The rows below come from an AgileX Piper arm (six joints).
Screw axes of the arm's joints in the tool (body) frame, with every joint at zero. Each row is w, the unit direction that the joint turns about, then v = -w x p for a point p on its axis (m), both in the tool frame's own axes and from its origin. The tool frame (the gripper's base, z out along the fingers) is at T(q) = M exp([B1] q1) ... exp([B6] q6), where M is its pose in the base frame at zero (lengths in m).
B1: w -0.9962 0 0.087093 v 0.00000 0.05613 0.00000
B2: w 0 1 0 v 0.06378 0.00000 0.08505
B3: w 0 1 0 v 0.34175 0.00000 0.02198
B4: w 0 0 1 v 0.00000 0.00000 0.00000
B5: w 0 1 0 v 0.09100 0.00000 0.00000
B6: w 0 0 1 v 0.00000 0.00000 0.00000
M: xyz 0.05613 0.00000 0.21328 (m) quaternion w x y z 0.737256 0 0.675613 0
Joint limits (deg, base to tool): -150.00..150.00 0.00..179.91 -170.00..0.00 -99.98..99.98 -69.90..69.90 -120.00..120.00
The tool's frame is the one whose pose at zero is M.
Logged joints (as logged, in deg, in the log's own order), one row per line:
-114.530 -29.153 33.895 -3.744 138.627 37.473
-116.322 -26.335 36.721 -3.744 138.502 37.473
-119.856 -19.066 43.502 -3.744 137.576 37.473
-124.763 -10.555 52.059 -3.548 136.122 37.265
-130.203 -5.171 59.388 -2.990 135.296 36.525
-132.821 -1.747 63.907 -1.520 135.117 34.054
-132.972 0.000 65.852 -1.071 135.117 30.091
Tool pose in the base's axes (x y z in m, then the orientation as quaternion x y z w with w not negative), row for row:
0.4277 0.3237 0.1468 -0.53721 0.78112 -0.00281 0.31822
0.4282 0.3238 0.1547 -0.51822 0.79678 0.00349 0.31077
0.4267 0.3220 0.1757 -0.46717 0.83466 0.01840 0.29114
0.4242 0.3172 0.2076 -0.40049 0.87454 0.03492 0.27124
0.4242 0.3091 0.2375 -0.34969 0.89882 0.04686 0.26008
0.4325 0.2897 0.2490 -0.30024 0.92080 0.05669 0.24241
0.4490 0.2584 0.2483 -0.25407 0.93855 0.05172 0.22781
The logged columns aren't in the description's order. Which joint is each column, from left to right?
Columns, left to right: q3, q6, q5, q4, q2, q1.
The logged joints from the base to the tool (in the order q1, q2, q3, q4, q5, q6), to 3 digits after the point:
37.473 138.627 -114.530 -3.744 33.895 -29.153
37.473 138.502 -116.322 -3.744 36.721 -26.335
37.473 137.576 -119.856 -3.744 43.502 -19.066
37.265 136.122 -124.763 -3.548 52.059 -10.555
36.525 135.296 -130.203 -2.990 59.388 -5.171
34.054 135.117 -132.821 -1.520 63.907 -1.747
30.091 135.117 -132.972 -1.071 65.852 0.000

